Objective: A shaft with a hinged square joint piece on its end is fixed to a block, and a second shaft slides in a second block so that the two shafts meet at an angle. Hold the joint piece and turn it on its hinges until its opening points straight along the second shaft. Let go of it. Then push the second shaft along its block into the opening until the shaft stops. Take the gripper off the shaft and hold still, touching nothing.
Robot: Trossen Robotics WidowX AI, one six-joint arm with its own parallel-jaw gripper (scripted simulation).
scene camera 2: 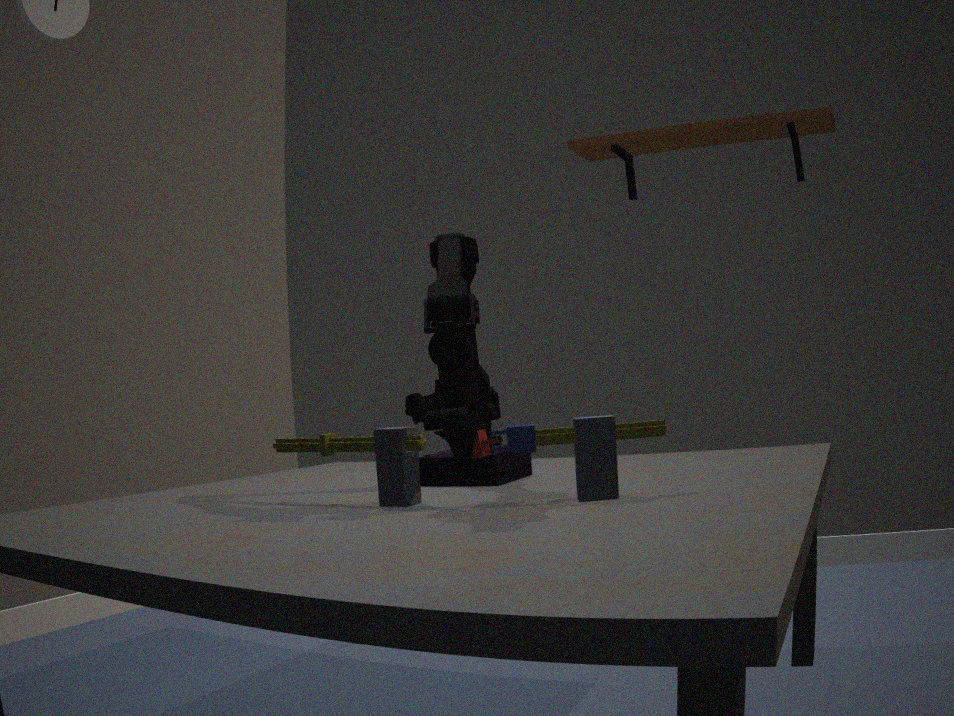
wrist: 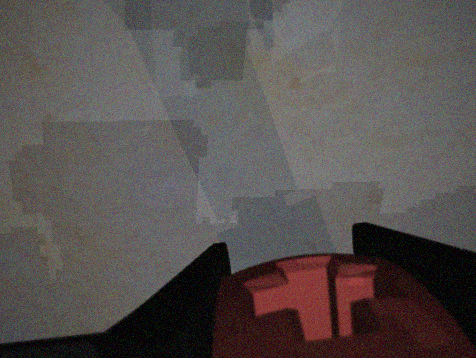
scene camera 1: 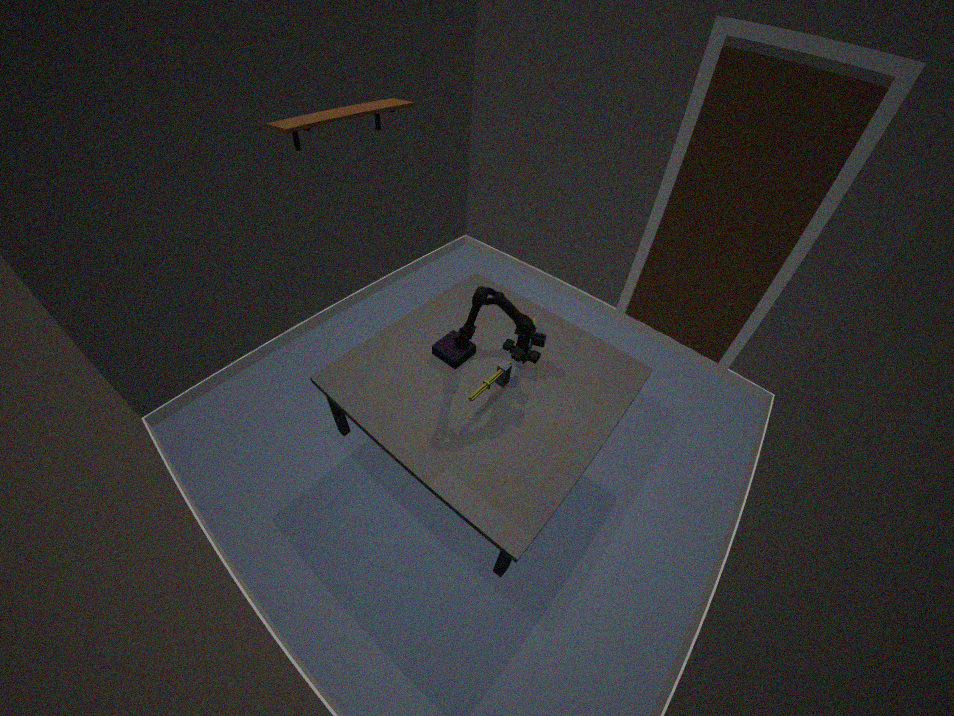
Labels:
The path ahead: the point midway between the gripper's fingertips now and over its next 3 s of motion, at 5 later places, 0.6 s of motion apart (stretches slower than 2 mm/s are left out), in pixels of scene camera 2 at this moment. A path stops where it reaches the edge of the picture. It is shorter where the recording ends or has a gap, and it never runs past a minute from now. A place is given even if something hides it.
The gripper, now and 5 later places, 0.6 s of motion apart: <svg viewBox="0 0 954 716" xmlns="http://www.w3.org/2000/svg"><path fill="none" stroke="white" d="M469 472L466 467L468 451L466 425L464 388L462 360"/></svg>

